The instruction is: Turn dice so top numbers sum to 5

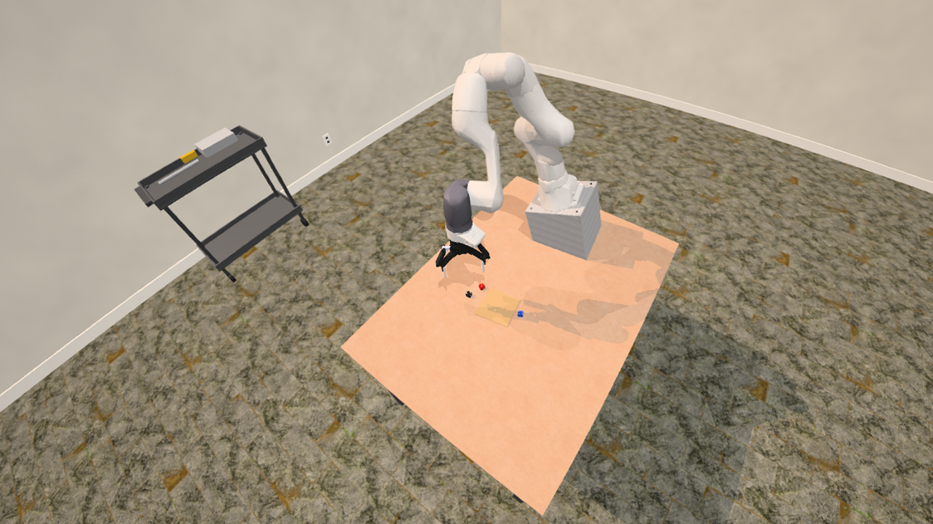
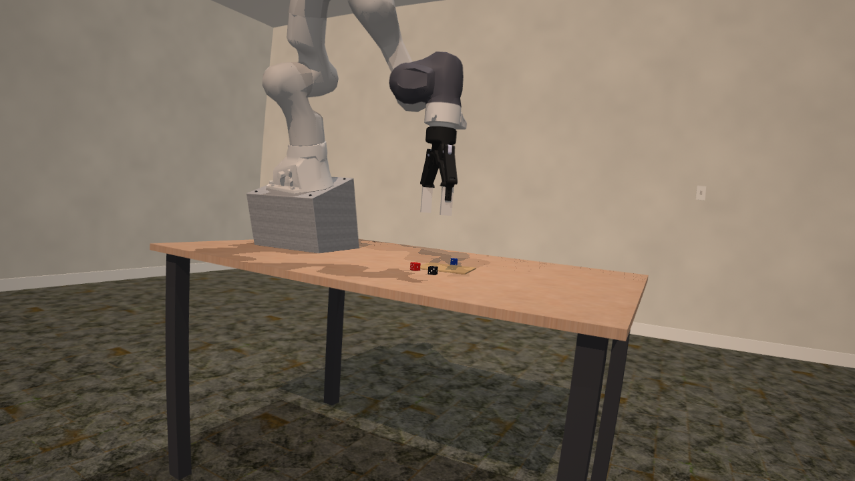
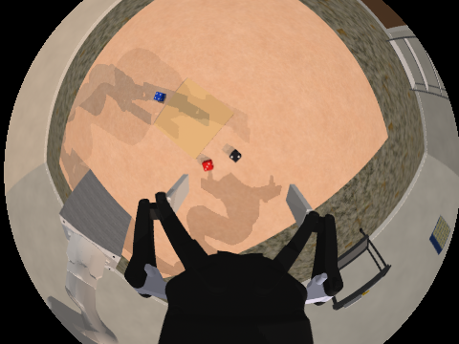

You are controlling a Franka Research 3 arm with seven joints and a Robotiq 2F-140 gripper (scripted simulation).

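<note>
Now: the black die 1 cm to the left of my hand and 15 cm below it. From my hand the other things lie so: blue die (3 cm behind, 24 cm to the left, 15 cm below); tan mat (2 cm behind, 15 cm to the left, 16 cm below); red die (6 cm behind, 4 cm to the left, 15 cm below).
</note>
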